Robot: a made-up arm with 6 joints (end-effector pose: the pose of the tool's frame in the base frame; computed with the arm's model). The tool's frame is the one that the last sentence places. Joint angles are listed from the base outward.
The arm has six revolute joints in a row. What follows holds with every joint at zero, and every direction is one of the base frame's. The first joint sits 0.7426 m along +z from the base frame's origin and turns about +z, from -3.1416 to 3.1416 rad. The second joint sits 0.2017 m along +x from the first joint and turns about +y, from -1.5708 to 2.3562 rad. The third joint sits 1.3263 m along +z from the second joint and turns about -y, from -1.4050 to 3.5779 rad. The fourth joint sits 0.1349 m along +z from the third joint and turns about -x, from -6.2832 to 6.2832 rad. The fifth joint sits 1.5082 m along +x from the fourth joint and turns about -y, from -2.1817 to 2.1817 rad. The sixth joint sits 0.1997 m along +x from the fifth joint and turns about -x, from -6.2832 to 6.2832 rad. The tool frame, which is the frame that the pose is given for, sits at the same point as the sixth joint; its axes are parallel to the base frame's.
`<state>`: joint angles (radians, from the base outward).
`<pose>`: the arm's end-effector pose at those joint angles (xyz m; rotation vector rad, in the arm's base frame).
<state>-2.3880 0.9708 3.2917 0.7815 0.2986 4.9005</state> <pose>0.0219 -0.0362 2.6142 -2.0932 -0.8185 -0.4343</pose>
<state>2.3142 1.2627 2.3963 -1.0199 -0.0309 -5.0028</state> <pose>-1.4044 1.5198 2.7477 1.1065 -0.8108 1.8947</pose>
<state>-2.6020 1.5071 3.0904 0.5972 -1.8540 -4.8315</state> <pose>-1.3687 -0.6940 2.2796 0.3619 1.9621 -2.2445</pose>
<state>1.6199 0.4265 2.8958 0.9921 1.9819 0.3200</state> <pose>-0.1279 -0.5205 2.6558 -0.6251 1.9866 1.6070</pose>
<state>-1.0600 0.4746 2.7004 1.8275 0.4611 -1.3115</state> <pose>-0.0761 0.3116 3.1918 -1.8567 -1.5138 -0.8381</pose>
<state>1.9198 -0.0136 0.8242 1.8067 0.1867 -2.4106</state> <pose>-0.4546 1.1438 3.4199 1.0810 -0.0049 2.1707</pose>
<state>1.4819 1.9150 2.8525 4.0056 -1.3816 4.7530</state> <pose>0.0426 2.1583 1.6963 0.0840 -2.2023 -1.1115</pose>
